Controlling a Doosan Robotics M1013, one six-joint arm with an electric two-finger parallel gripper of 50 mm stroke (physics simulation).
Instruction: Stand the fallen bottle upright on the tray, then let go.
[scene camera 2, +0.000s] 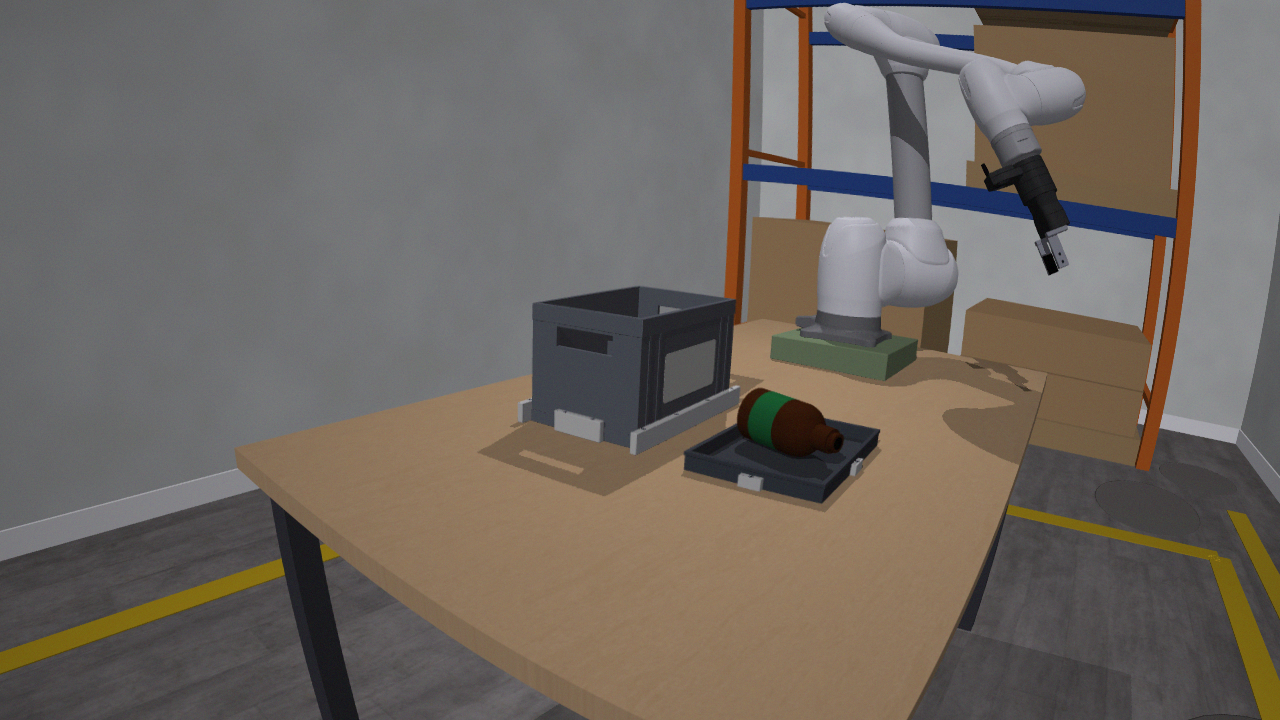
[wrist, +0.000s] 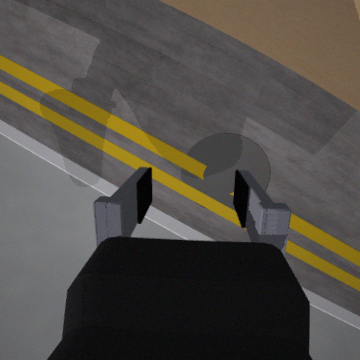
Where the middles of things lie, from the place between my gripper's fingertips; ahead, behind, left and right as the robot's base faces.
Right now my hand is 39 cm short of the brown bottle (scene camera 2: 783, 423), 35 cm to the left of it and 25 cm above it.
